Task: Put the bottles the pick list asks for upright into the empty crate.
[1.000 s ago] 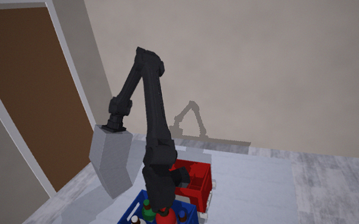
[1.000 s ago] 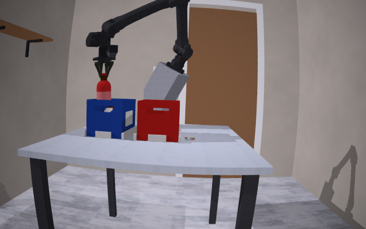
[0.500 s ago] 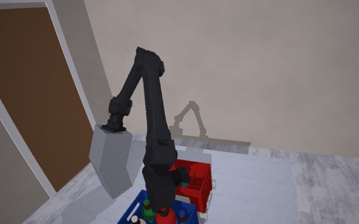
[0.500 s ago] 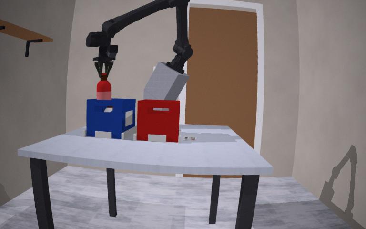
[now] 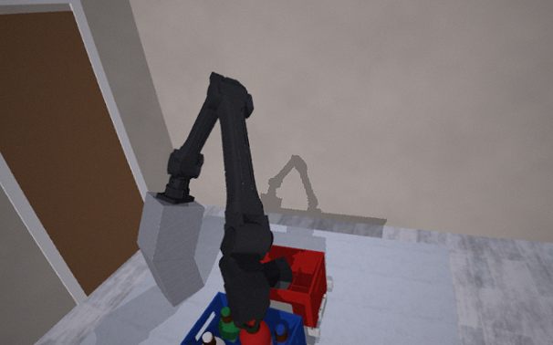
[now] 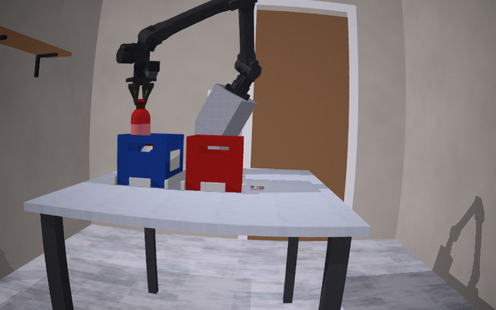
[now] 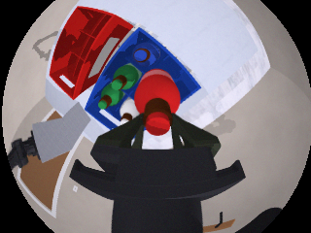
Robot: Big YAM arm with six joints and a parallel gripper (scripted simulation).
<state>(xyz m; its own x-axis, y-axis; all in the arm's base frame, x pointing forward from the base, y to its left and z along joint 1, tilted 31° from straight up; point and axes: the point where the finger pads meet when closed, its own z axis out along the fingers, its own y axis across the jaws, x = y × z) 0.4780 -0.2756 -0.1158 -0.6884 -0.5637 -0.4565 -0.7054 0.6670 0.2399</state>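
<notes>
Right now the red-label bottle is 6 cm below my hand. From my hand the other things lie so: blue crate (20 cm below, 7 cm behind, 3 cm to the left); white-label bottle (20 cm below, 16 cm behind, 1 cm to the right); blue bottle (20 cm below, 8 cm to the left, 2 cm ahead).
</notes>
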